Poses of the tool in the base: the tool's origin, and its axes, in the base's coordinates. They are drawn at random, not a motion.
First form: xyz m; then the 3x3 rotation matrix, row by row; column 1 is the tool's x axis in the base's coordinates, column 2 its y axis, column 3 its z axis. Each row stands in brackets.
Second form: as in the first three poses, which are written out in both.
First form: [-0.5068 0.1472 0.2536], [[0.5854 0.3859 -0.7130], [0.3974 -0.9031 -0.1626], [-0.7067 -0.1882 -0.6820]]
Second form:
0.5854 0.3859 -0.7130 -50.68
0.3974 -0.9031 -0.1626 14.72
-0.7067 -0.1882 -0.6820 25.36
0 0 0 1

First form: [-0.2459 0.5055 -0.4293], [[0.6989 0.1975 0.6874], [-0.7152 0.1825 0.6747], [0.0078 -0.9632 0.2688]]
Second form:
0.6989 0.1975 0.6874 -24.59
-0.7152 0.1825 0.6747 50.55
0.0078 -0.9632 0.2688 -42.93
0 0 0 1

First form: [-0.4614 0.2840 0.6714], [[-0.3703 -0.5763 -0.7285], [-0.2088 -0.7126 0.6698], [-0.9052 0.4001 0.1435]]
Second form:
-0.3703 -0.5763 -0.7285 -46.14
-0.2088 -0.7126 0.6698 28.40
-0.9052 0.4001 0.1435 67.14
0 0 0 1

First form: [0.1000 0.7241 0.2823], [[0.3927 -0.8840 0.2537], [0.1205 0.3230 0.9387], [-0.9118 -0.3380 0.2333]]
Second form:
0.3927 -0.8840 0.2537 10.00
0.1205 0.3230 0.9387 72.41
-0.9118 -0.3380 0.2333 28.23
0 0 0 1

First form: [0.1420 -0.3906 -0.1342], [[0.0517 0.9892 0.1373], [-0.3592 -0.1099 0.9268], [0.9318 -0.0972 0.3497]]
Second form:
0.0517 0.9892 0.1373 14.20
-0.3592 -0.1099 0.9268 -39.06
0.9318 -0.0972 0.3497 -13.42
0 0 0 1

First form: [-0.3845 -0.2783 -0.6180], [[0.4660 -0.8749 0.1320], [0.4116 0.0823 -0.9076], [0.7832 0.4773 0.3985]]
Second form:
0.4660 -0.8749 0.1320 -38.45
0.4116 0.0823 -0.9076 -27.83
0.7832 0.4773 0.3985 -61.80
0 0 0 1

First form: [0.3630 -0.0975 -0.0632], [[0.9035 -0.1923 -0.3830], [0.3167 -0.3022 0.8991], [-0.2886 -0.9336 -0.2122]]
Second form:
0.9035 -0.1923 -0.3830 36.30
0.3167 -0.3022 0.8991 -9.75
-0.2886 -0.9336 -0.2122 -6.32
0 0 0 1

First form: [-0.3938 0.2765 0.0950], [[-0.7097 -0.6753 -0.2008], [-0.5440 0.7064 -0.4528], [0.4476 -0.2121 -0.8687]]
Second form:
-0.7097 -0.6753 -0.2008 -39.38
-0.5440 0.7064 -0.4528 27.65
0.4476 -0.2121 -0.8687 9.50
0 0 0 1

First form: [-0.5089 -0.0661 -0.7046], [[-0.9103 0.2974 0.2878], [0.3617 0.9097 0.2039], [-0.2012 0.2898 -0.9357]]
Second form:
-0.9103 0.2974 0.2878 -50.89
0.3617 0.9097 0.2039 -6.61
-0.2012 0.2898 -0.9357 -70.46
0 0 0 1

